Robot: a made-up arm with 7 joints.
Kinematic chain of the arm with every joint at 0, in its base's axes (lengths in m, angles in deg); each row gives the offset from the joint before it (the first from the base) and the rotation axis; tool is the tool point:
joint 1: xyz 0 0 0.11 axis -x
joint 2: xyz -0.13 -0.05 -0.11 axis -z
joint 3: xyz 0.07 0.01 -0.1 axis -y
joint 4: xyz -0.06 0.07 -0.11 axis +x
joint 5: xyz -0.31 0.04 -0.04 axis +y
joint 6: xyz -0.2 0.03 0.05 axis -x
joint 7: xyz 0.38 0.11 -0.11 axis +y
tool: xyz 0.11 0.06 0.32
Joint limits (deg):
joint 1: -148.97..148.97
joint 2: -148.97..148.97
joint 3: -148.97..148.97
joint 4: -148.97..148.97
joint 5: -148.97..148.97
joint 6: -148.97..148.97
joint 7: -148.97..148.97
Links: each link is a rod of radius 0.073 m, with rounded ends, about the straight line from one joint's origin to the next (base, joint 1, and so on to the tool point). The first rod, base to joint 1, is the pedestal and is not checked.
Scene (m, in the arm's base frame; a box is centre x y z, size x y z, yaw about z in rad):
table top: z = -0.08
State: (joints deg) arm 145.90 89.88 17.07 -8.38 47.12 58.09 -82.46
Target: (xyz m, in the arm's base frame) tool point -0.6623 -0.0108 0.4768
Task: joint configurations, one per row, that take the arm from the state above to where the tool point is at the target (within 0.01 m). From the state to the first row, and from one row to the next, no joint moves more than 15 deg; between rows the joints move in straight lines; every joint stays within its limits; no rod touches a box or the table.
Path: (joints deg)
1: 146.34 76.32 13.70 -9.96 46.52 59.60 -90.61
2: 146.78 62.77 10.34 -11.55 45.92 61.11 -98.76
3: 147.22 49.21 6.97 -13.13 45.32 62.61 -106.91
4: 147.65 35.65 3.61 -14.71 44.72 64.12 -115.06
5: 148.09 22.09 0.24 -16.30 44.12 65.63 -123.21
6: 148.53 8.54 -3.12 -17.88 43.52 67.14 -131.36
7: 148.97 -5.02 -6.49 -19.47 42.92 68.65 -139.51

